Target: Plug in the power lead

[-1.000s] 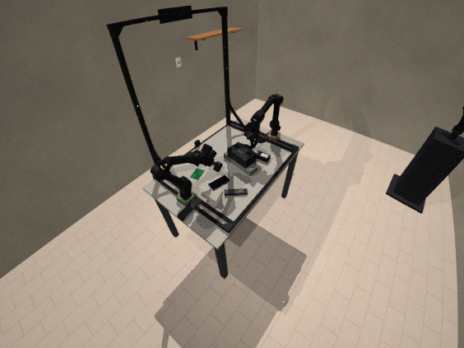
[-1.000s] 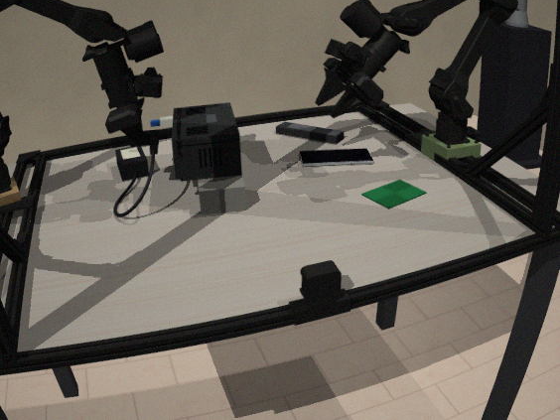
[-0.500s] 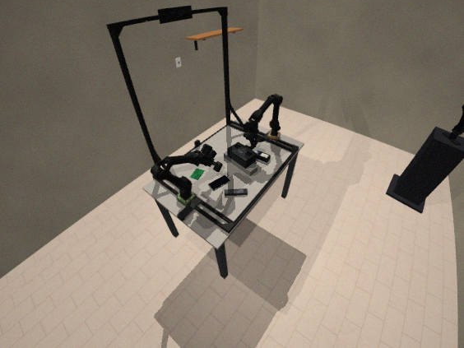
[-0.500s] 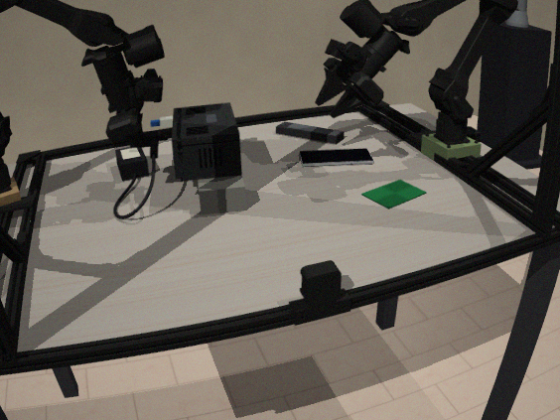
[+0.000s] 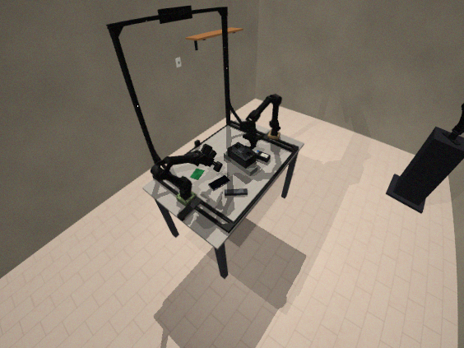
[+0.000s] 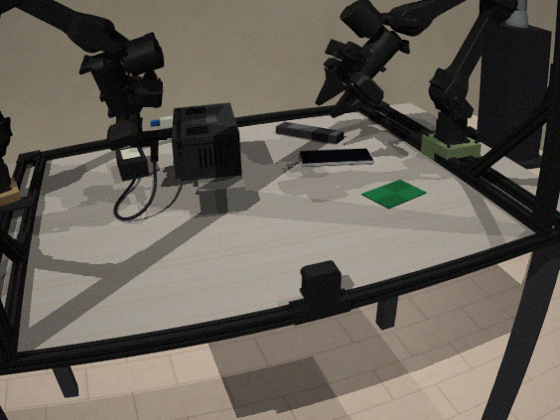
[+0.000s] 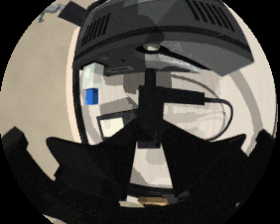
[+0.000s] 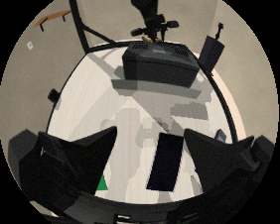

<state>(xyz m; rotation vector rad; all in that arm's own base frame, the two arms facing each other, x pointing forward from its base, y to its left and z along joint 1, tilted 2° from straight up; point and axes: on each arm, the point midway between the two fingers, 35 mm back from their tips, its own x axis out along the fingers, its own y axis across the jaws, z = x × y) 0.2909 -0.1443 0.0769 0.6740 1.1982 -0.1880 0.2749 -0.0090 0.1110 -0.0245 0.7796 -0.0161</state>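
Right now my left hand is 3 cm above the right-angle plug and 2 cm to the left of it. Also, from my left hand: green card: 47 cm to the right, 16 cm behind, 12 cm below; then black remote: 37 cm to the right, 21 cm ahead, 11 cm below; then grey block: 16 cm to the right, 10 cm below.
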